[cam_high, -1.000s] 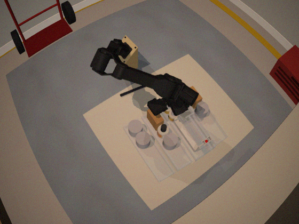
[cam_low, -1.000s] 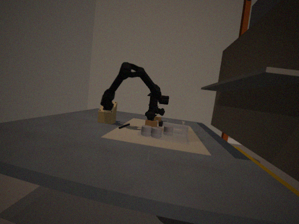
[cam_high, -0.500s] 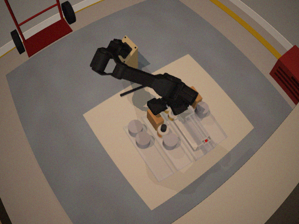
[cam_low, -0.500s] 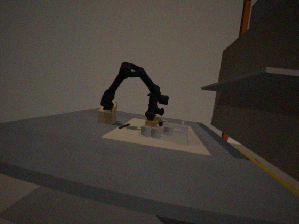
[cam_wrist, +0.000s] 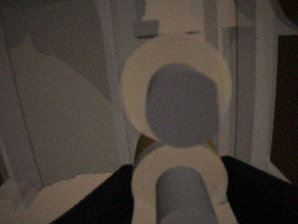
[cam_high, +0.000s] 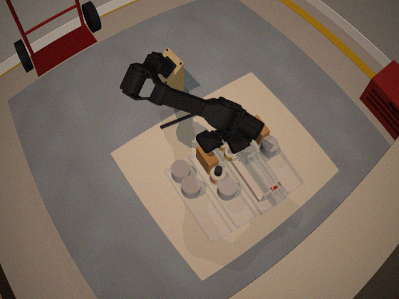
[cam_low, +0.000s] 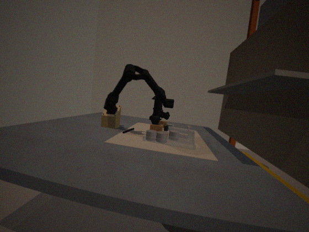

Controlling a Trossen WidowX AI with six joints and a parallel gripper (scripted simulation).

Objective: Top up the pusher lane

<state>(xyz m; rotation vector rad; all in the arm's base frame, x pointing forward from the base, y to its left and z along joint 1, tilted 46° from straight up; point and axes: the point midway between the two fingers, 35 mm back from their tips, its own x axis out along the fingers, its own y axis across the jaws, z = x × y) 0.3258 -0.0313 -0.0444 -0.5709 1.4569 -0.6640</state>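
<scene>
My gripper tip is now 6 cm short of the cream mat, 1 cm to the left of it and 3 cm above it. From my gripper tip the other things lie so: black bar (17 cm behind, 6 cm to the right, 2 cm below); white pusher (15 cm ahead, 2 cm to the left, 2 cm above); clear pusher lane (15 cm ahead, 1 cm to the left, 1 cm below).
</scene>
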